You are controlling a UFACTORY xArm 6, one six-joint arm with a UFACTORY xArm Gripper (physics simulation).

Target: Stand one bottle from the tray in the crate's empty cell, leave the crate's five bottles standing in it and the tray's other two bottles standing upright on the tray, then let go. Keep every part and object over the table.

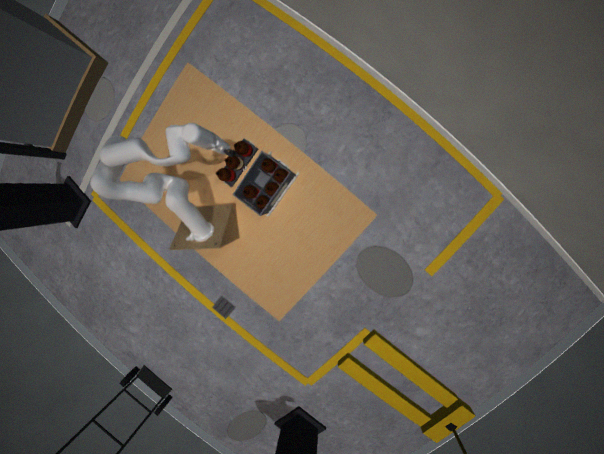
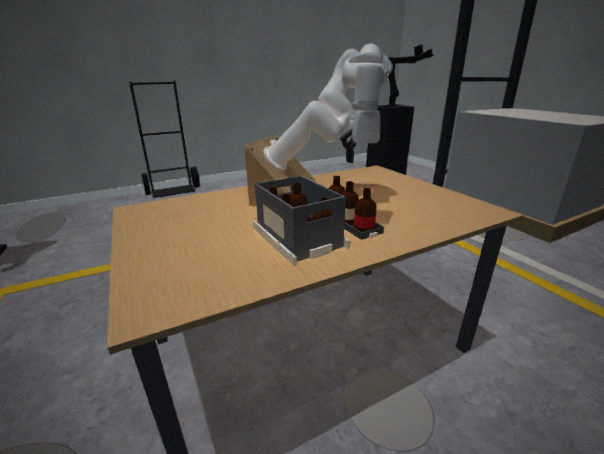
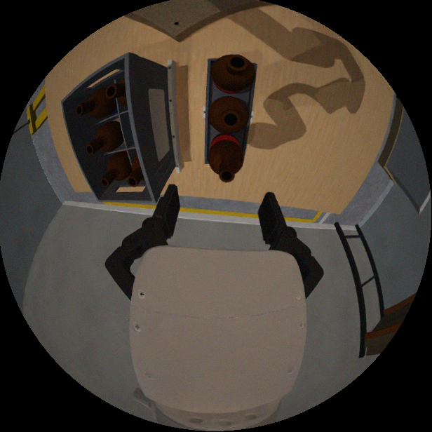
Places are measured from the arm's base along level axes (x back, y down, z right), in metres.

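Pixels of known places: gripper, fingertip midpoint: (image 1: 226, 148) (image 2: 360, 161); arm's base, link origin: (image 1: 203, 232) (image 2: 274, 159).
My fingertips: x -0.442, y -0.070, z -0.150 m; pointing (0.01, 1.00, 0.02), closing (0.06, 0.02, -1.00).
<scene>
For each thing: its middle in the pictures, then the offset to it from my fingertips. "spot": a spot on its surface instead. Level surfaces: height alone.
- dark tray, surface spot: (image 2: 357, 232) spot: dz +0.034, dx -0.058, dy +0.233 m
- end bottle with a red label, body centre: (image 2: 365, 210) (image 1: 242, 148) dz -0.013, dx -0.029, dy +0.169 m
- middle bottle, body centre: (image 2: 348, 202) (image 1: 233, 162) dz -0.002, dx +0.063, dy +0.169 m
- third bottle, body centre: (image 2: 336, 195) (image 1: 224, 174) dz +0.003, dx +0.148, dy +0.169 m
- grey crate, body centre: (image 2: 297, 214) (image 1: 265, 184) dz +0.221, dx +0.026, dy +0.164 m
- wooden table, surface height: dy +0.252 m
Three brown bottles stand upright in a row on the dark tray (image 2: 357, 232) (image 3: 207, 95). The end bottle with a red label (image 1: 243, 147) (image 2: 365, 215) (image 3: 226, 157) is farthest from the arm's base. The middle bottle (image 1: 232, 162) (image 3: 228, 115) has a pale label. The third bottle (image 1: 226, 174) (image 3: 233, 75) is nearest the base. The grey crate (image 1: 248, 204) (image 2: 300, 232) (image 3: 142, 100) holds five bottles; its empty cell (image 1: 261, 178) is the middle one of the row facing the tray. My gripper (image 2: 349, 154) (image 3: 220, 197) is open and empty, above the bottles, apart from them.
The crate stands beside the tray, with pale strips (image 2: 274, 242) (image 3: 173, 115) on the table along its sides. The wooden table (image 1: 300, 250) (image 2: 200, 260) carries both. The arm's base block (image 1: 229, 225) (image 2: 257, 175) stands at the table's edge. A grey box (image 2: 510, 165) is beyond the table's end.
</scene>
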